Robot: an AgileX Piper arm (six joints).
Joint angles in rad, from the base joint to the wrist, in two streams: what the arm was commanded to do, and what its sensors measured. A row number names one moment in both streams.
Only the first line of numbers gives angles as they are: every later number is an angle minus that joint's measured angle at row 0.
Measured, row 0:
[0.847 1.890 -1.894 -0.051 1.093 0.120]
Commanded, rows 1 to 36:
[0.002 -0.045 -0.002 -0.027 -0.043 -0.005]
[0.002 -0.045 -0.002 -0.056 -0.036 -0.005]
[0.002 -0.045 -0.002 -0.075 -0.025 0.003]
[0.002 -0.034 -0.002 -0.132 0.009 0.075]
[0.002 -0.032 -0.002 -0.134 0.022 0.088]
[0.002 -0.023 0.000 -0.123 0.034 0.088]
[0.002 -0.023 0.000 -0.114 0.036 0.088]
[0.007 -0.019 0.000 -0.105 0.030 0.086]
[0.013 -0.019 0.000 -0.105 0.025 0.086]
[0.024 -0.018 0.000 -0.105 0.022 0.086]
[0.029 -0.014 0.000 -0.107 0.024 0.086]
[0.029 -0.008 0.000 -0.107 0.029 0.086]
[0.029 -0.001 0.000 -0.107 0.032 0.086]
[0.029 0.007 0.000 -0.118 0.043 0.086]
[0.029 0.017 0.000 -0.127 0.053 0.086]
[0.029 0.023 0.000 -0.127 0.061 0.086]
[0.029 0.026 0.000 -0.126 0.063 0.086]
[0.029 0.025 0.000 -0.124 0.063 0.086]
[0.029 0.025 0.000 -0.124 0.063 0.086]
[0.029 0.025 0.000 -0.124 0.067 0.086]
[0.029 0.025 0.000 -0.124 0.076 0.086]
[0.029 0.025 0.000 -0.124 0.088 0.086]
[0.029 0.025 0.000 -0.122 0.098 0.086]
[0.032 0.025 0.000 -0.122 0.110 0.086]
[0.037 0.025 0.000 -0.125 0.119 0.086]
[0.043 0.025 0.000 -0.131 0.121 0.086]
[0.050 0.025 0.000 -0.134 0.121 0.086]
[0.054 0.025 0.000 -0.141 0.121 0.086]
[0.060 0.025 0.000 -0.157 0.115 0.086]
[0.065 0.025 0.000 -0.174 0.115 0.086]
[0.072 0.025 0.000 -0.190 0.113 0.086]
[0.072 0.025 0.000 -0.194 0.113 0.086]
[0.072 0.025 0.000 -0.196 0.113 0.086]
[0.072 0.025 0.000 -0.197 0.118 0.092]
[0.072 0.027 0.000 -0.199 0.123 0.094]
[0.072 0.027 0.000 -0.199 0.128 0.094]
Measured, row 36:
[0.069 0.013 -0.008 -0.195 0.077 0.080]
